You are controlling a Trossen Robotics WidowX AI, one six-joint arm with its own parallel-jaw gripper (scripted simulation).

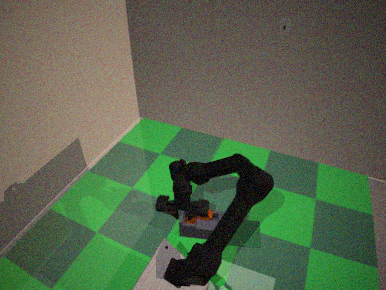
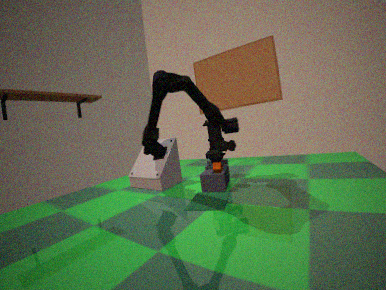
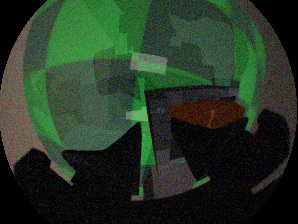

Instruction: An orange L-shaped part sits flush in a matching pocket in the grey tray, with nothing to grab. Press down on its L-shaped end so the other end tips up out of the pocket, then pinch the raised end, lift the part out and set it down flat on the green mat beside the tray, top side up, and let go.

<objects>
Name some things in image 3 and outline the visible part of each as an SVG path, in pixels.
My gripper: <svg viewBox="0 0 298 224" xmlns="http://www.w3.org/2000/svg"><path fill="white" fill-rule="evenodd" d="M291 133L290 128L287 128L285 115L266 111L266 108L259 112L258 120L255 121L259 127L254 133L245 129L249 117L242 117L217 129L206 128L204 125L200 127L172 117L170 133L178 148L181 148L180 151L194 179L197 180L196 183L208 176L210 181L184 193L156 200L133 201L130 198L133 194L138 196L140 193L140 121L102 151L61 151L64 161L71 164L76 171L71 179L73 185L61 179L60 175L49 168L52 164L47 153L36 148L25 153L23 159L17 160L13 173L25 196L51 224L246 224L262 208L282 176L277 180L271 180L261 192L251 192L253 186L258 186L263 179L270 177L271 172L278 169L279 164L287 159Z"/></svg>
An orange L-shaped part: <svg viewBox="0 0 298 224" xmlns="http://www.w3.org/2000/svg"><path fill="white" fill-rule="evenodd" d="M245 108L234 103L234 101L202 100L197 101L197 103L196 101L190 101L190 103L172 105L172 117L184 120L186 123L200 125L200 127L204 125L206 128L217 129L225 124L242 119Z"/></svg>
</objects>
